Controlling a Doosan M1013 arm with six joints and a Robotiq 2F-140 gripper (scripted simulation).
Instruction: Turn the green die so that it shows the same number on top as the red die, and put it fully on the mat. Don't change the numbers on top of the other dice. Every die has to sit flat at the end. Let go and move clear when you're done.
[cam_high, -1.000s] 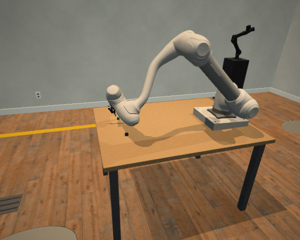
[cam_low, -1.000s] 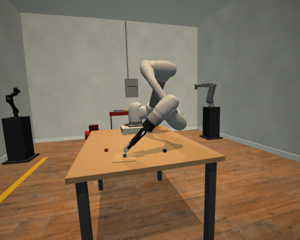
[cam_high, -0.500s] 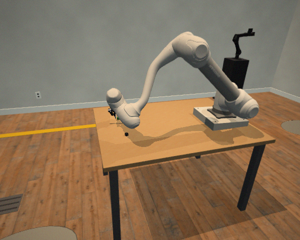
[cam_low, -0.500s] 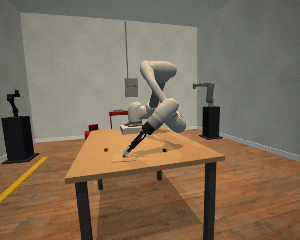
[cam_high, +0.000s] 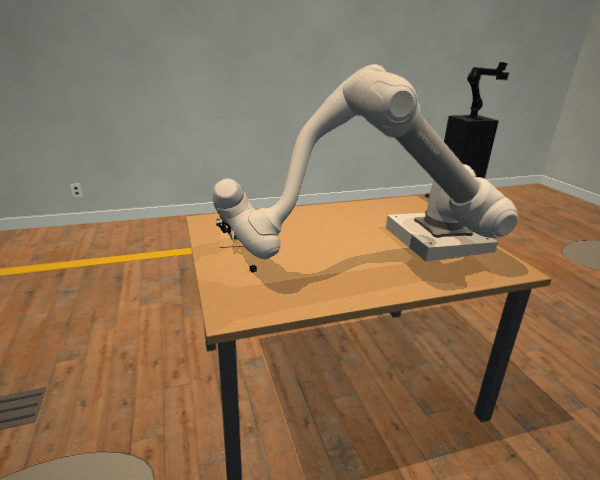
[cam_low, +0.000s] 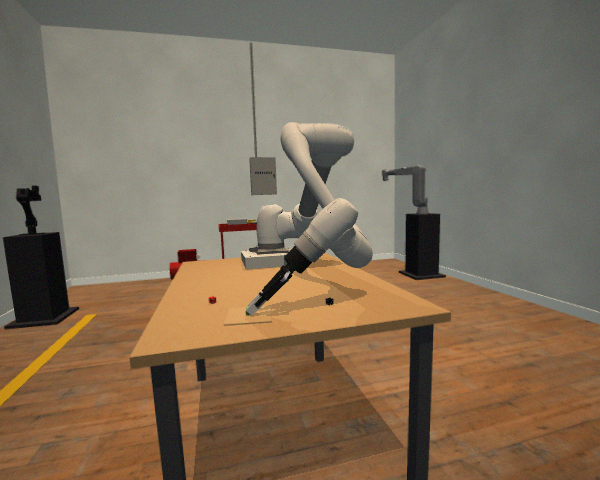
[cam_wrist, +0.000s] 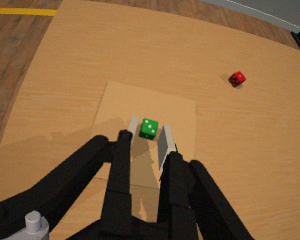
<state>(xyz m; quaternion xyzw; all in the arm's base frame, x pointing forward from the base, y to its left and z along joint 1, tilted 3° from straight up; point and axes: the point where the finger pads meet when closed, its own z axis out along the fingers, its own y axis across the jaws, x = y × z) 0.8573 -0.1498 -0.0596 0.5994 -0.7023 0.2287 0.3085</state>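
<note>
My hand is 2 cm to the left of the green die and 2 cm above it. Also, from my hand: black die: 25 cm to the left, 3 cm below, 3 cm behind; then tan mat: 4 cm below, 2 cm to the right; then red die: 17 cm behind, 15 cm to the right, 3 cm below.
</note>
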